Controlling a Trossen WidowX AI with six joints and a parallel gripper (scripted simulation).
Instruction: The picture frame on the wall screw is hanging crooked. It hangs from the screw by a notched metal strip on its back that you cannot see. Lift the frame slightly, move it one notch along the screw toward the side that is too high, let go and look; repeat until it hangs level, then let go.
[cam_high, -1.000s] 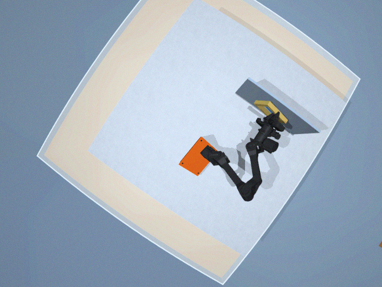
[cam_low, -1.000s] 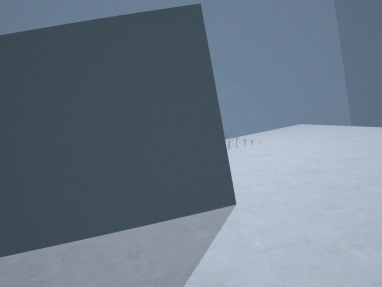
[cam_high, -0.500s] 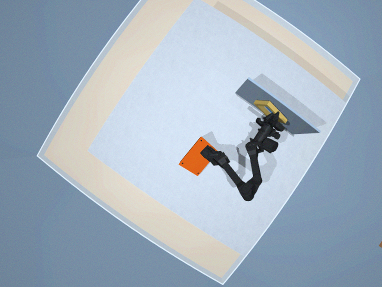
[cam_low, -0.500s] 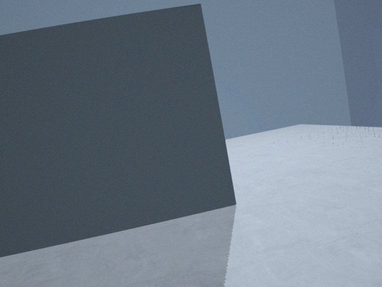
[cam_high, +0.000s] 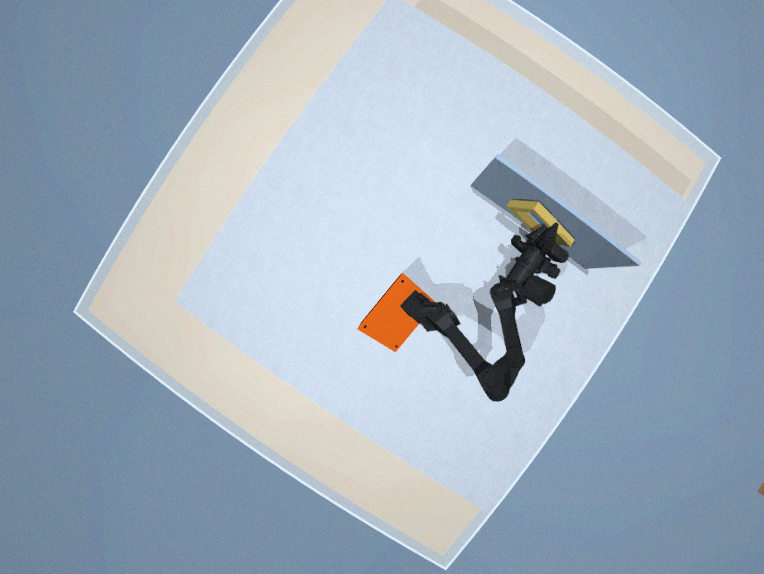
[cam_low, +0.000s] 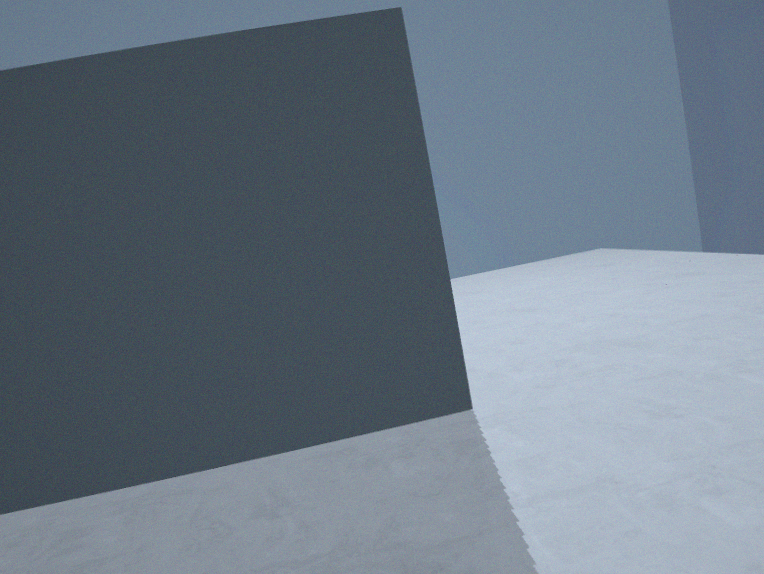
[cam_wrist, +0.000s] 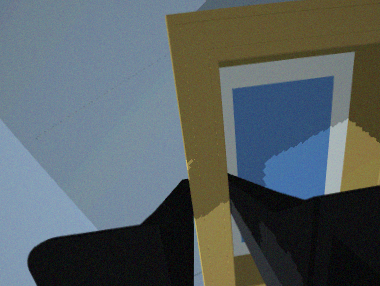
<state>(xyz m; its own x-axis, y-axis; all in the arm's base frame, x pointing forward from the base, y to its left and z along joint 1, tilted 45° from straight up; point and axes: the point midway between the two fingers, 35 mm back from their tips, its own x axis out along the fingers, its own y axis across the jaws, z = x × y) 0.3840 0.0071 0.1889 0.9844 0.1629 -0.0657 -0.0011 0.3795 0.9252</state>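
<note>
My gripper tip is 2 cm to the right of the picture frame and 5 cm above it. The rest, counted from my gripper tip: grey wall panel 1 cm ahead, 7 cm below.
</note>
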